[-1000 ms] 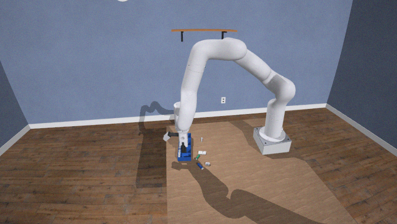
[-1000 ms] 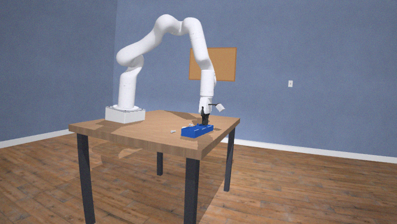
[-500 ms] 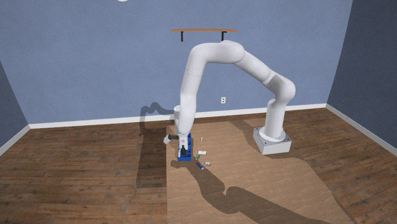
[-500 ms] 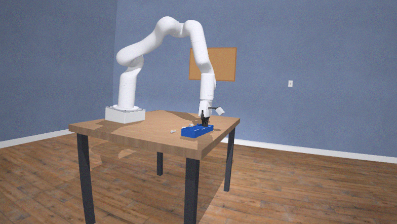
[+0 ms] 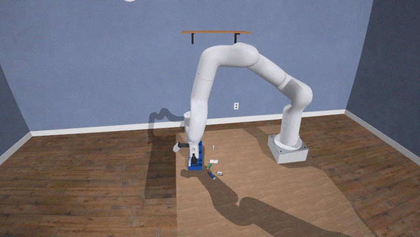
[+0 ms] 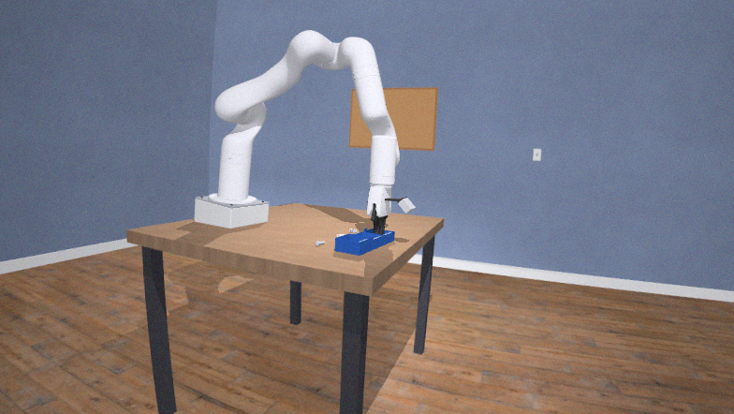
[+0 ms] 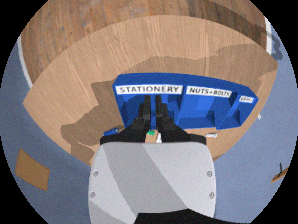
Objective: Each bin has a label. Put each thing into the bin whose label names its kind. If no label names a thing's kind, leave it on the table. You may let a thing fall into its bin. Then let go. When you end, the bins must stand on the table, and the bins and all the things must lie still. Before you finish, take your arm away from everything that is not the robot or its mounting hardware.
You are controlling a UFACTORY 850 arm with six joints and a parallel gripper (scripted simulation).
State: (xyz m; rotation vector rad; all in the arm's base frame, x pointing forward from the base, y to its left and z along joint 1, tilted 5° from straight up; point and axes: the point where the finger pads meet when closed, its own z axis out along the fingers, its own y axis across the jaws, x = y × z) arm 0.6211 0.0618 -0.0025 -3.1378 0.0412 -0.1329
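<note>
Right now the white domino-like tile is 120 mm behind my hand, 30 mm below it and 20 mm to the right of it. Round my hand: blue cylinder: 110 mm to the left, 100 mm behind, 30 mm below; joined blue bins: 80 mm to the right, 20 mm below, 10 mm behind; green cylinder: 90 mm behind, 30 mm below, 20 mm to the left.
</note>
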